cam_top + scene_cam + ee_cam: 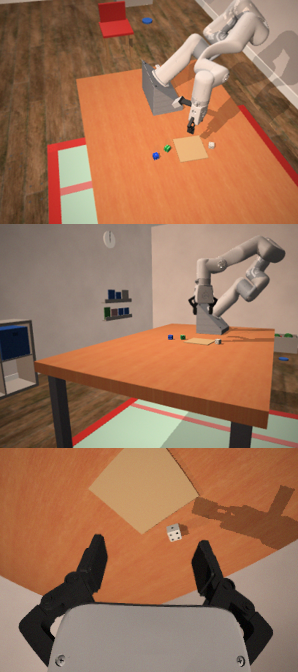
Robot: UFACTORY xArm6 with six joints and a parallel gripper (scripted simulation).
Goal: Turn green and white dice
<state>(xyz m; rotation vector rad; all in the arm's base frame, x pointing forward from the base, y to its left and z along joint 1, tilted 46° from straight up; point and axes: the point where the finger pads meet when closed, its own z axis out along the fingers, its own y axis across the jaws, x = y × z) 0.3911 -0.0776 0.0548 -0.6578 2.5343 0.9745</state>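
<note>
Right now my hand is 3 cm past the green die, 12 cm to the left of it and 15 cm above it. Also, from my hand: tan mat: 1 cm ahead, 1 cm to the right, 16 cm below; blue die: 1 cm behind, 19 cm to the right, 15 cm below; white die: 4 cm ahead, 9 cm to the left, 15 cm below.
</note>
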